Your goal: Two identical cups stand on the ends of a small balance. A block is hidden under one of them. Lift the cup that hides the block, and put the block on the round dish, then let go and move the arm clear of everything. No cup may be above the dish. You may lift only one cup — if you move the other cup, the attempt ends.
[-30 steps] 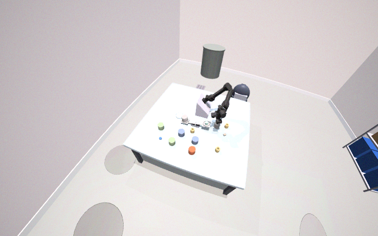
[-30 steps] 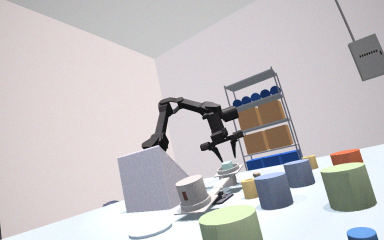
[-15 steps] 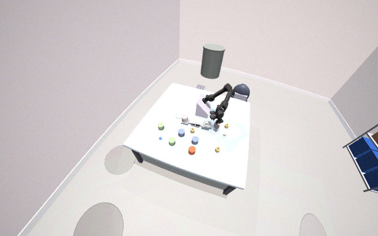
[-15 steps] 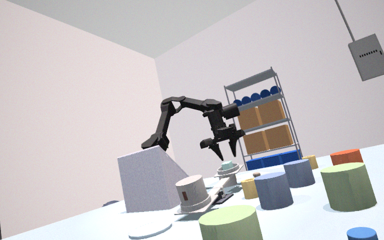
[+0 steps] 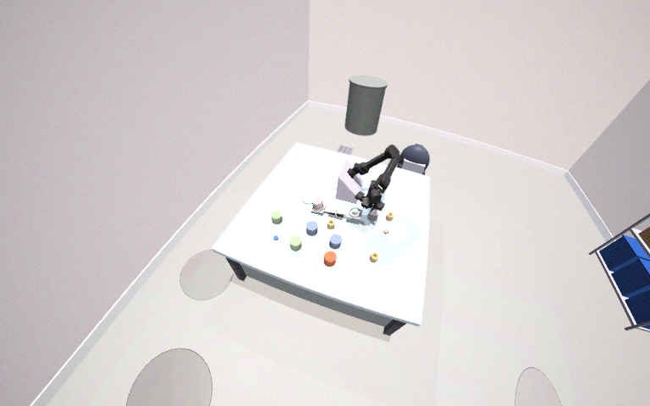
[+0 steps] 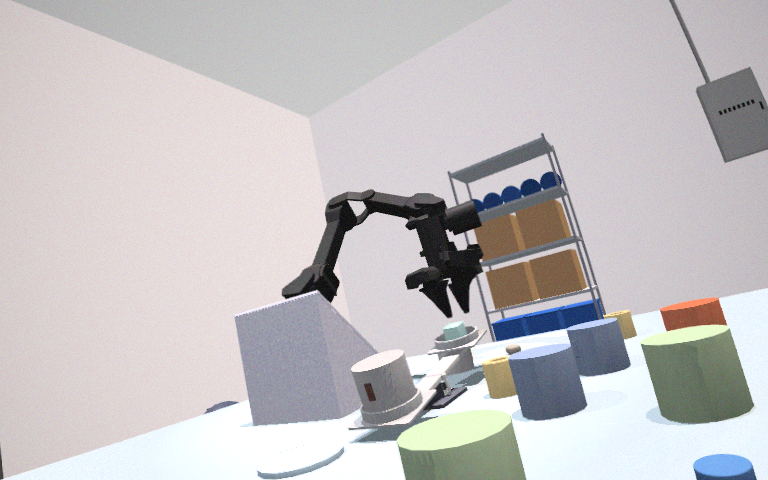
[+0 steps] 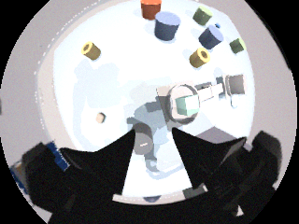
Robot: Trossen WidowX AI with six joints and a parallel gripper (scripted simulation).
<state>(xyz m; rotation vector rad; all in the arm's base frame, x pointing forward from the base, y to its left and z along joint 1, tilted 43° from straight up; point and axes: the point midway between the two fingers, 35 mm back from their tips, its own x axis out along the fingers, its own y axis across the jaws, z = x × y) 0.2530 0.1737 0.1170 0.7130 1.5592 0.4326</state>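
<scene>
Now: gripper tip 430 mm to the left of the round white dish, 110 mm above it and 20 mm past it. The rest, counted from my gripper tip: small balance 190 mm to the right, 80 mm below, 30 mm ahead; cup 80 mm below, 60 mm to the left, 60 mm behind; plank 190 mm to the right, 90 mm below, 40 mm ahead.
</scene>
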